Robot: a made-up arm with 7 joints.
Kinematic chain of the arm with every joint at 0, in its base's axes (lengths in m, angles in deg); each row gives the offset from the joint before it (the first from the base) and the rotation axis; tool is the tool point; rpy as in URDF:
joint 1: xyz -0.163 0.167 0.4 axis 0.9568 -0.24 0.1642
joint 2: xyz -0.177 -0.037 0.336 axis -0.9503 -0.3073 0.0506
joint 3: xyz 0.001 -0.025 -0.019 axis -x
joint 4: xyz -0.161 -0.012 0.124 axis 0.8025 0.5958 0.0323
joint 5: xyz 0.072 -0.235 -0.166 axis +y
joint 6: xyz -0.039 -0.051 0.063 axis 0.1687 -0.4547 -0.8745
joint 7: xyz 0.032 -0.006 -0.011 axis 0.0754 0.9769 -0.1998
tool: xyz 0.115 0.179 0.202 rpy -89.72 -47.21 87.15
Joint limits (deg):
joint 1: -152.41..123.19
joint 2: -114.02..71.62
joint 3: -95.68..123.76
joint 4: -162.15..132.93
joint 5: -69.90..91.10
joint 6: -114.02..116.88
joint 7: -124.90..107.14
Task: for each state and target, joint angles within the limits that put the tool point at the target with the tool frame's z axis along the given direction. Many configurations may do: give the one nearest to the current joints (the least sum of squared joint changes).
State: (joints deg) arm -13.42 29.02 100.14 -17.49 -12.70 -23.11 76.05
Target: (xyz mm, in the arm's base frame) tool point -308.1 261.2 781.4 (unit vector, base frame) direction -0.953 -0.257 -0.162
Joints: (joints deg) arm -1.35 14.83 81.93 -45.04 -58.33 -41.62 61.59
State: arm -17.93 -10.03 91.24 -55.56 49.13 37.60 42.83
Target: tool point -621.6 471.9 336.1 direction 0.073 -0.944 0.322
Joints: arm 13.66 9.09 115.06 -101.94 12.05 59.11 22.11
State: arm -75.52 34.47 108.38 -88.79 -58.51 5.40 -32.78
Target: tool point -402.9 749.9 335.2 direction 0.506 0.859 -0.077
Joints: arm -99.70 7.85 86.37 -79.01 -55.49 -18.31 -22.54
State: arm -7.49 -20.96 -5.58 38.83 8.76 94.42 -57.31
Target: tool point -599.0 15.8 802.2 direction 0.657 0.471 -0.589
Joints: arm 2.13 -6.09 -0.22 29.45 -46.80 71.88 -69.47
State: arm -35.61 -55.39 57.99 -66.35 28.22 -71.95 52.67
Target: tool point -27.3 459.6 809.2 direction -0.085 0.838 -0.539
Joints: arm -62.13 -58.20 59.57 -76.54 41.85 -31.01 56.93
